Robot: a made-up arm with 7 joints. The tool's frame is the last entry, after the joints.
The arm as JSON. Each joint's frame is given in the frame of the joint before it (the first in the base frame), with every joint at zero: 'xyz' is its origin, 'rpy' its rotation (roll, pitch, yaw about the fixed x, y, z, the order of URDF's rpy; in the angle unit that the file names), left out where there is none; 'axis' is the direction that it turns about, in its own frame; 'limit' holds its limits. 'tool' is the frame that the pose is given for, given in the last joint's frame.
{
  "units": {
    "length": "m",
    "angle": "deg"
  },
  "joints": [
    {
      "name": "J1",
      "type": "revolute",
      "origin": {
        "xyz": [
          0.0,
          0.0,
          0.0
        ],
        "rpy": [
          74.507,
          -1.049,
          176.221
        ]
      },
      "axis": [
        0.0,
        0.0,
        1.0
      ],
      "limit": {
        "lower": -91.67,
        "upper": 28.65
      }
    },
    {
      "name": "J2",
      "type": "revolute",
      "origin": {
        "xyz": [
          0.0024,
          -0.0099,
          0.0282
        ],
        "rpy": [
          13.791,
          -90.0,
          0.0
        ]
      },
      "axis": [
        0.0,
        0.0,
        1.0
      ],
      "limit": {
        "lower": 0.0,
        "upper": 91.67
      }
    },
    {
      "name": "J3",
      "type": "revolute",
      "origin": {
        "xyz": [
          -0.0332,
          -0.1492,
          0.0
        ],
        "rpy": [
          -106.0,
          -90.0,
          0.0
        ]
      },
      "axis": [
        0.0,
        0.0,
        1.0
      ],
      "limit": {
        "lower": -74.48,
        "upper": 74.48
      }
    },
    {
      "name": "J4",
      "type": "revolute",
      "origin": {
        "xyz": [
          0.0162,
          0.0,
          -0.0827
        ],
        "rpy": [
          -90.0,
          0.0,
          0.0
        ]
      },
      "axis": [
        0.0,
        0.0,
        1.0
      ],
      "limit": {
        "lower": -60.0,
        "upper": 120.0
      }
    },
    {
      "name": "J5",
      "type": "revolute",
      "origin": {
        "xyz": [
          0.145,
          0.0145,
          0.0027
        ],
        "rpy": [
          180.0,
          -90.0,
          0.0
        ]
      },
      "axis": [
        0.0,
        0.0,
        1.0
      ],
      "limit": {
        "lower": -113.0,
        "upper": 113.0
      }
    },
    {
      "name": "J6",
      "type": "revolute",
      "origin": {
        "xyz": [
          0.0,
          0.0,
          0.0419
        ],
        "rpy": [
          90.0,
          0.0,
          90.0
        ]
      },
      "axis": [
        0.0,
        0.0,
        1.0
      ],
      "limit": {
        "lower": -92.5,
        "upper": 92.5
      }
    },
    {
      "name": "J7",
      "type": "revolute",
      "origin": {
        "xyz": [
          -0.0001,
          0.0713,
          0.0
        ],
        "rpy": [
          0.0,
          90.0,
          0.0
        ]
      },
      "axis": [
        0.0,
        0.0,
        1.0
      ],
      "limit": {
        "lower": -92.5,
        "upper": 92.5
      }
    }
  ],
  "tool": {
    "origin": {
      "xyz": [
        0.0,
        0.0,
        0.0
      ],
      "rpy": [
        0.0,
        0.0,
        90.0
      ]
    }
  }
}
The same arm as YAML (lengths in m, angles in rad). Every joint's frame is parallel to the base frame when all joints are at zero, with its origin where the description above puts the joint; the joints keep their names.
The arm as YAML. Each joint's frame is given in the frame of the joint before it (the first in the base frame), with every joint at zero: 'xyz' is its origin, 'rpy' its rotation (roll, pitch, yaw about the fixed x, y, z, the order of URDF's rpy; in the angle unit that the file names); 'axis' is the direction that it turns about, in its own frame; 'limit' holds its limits. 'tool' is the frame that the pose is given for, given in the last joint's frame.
units:
  length: m
  angle: rad
joints:
  - name: J1
    type: revolute
    origin:
      xyz: [0.0, 0.0, 0.0]
      rpy: [0.0, 0.0, 0.0]
    axis: [0.068403, 0.961235, 0.26711]
    limit:
      lower: -1.5999
      upper: 0.5
  - name: J2
    type: revolute
    origin:
      xyz: [-0.0005, 0.0299, -0.002]
      rpy: [0.0, 0.0, 0.0]
    axis: [0.968889, -0.0002, -0.247497]
    limit:
      lower: 0.0
      upper: 1.5999
  - name: J3
    type: revolute
    origin:
      xyz: [-0.0378, 0.0092, -0.1478]
      rpy: [0.0, 0.0, 0.0]
    axis: [0.247497, -0.0001, 0.968889]
    limit:
      lower: -1.2999
      upper: 1.2999
  - name: J4
    type: revolute
    origin:
      xyz: [-0.0048, 0.0, -0.0841]
      rpy: [0.0, 0.0, 0.0]
    axis: [0.0002, 1.0, 0.0]
    limit:
      lower: -1.0472
      upper: 2.0944
  - name: J5
    type: revolute
    origin:
      xyz: [0.1369, 0.0027, -0.0499]
      rpy: [0.0, 0.0, 0.0]
    axis: [0.968889, -0.0002, -0.247497]
    limit:
      lower: -1.9722
      upper: 1.9722
  - name: J6
    type: revolute
    origin:
      xyz: [0.0406, 0.0, -0.0104]
      rpy: [0.0, 0.0, 0.0]
    axis: [0.0002, 1.0, 0.0]
    limit:
      lower: -1.6144
      upper: 1.6144
  - name: J7
    type: revolute
    origin:
      xyz: [0.0691, 0.0, -0.0177]
      rpy: [0.0, 0.0, 0.0]
    axis: [0.247497, -0.0001, 0.968889]
    limit:
      lower: -1.6144
      upper: 1.6144
tool:
  origin:
    xyz: [0.0, 0.0, 0.0]
    rpy: [0.0, 0.2501, -0.0002]

